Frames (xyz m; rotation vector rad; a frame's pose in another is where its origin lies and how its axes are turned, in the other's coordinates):
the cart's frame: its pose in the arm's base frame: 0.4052 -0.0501 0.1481 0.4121 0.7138 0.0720
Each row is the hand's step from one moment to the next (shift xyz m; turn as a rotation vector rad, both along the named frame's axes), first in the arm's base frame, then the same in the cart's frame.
Working: the arm's base frame: its pose in the cart's frame: -0.2046 -0.0423 -0.3808 -0.4121 -0.7138 -0.0720

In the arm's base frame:
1: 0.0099 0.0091 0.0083 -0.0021 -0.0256 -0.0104
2: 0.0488 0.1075 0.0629 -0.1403 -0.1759 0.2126
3: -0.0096 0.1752 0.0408 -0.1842 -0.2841 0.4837
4: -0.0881 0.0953 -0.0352 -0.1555 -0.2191 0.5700
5: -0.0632 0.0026 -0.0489 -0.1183 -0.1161 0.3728
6: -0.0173 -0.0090 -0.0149 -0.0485 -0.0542 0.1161
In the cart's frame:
1: 0.0042 0.0123 0.0089 -0.0003 -0.0277 0.0003
2: 0.0197 0.1269 0.0376 -0.2740 -0.0888 0.1136
3: 0.0029 0.1760 -0.0385 -0.4975 -0.0853 0.3063
4: -0.0255 0.0671 -0.1137 -0.5162 0.0102 0.3613
5: -0.0169 -0.0215 -0.0751 -0.3447 0.0304 0.2162
6: -0.0057 -0.0154 -0.0183 -0.1198 -0.0080 0.0659

